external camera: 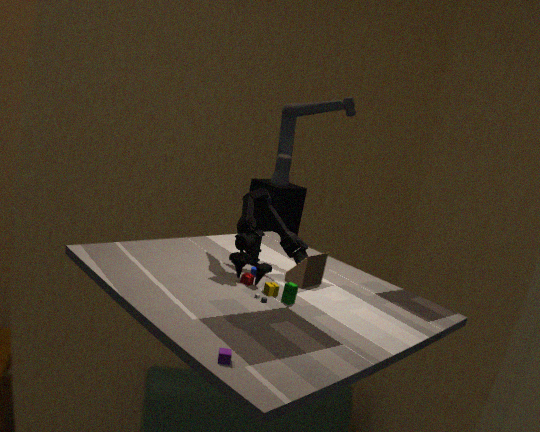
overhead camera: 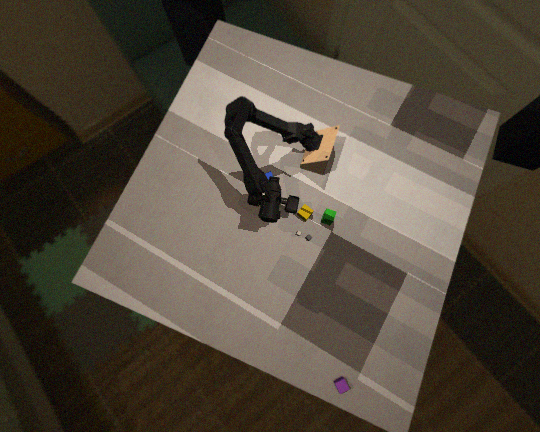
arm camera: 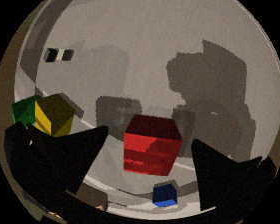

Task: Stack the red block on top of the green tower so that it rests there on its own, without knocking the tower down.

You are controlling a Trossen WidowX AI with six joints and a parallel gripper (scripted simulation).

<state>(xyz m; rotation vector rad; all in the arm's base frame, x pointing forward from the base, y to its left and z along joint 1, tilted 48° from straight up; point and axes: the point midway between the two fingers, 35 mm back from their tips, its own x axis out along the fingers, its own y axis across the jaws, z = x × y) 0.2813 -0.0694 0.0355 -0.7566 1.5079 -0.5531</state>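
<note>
My gripper tip is now 1 cm below the red block. From my gripper tip the other things lie so: yellow block 12 cm to the left, 1 cm behind, 1 cm above; purple block 52 cm ahead, 43 cm to the left, 1 cm above; blue block 11 cm behind, 6 cm to the right, 1 cm above.
</note>
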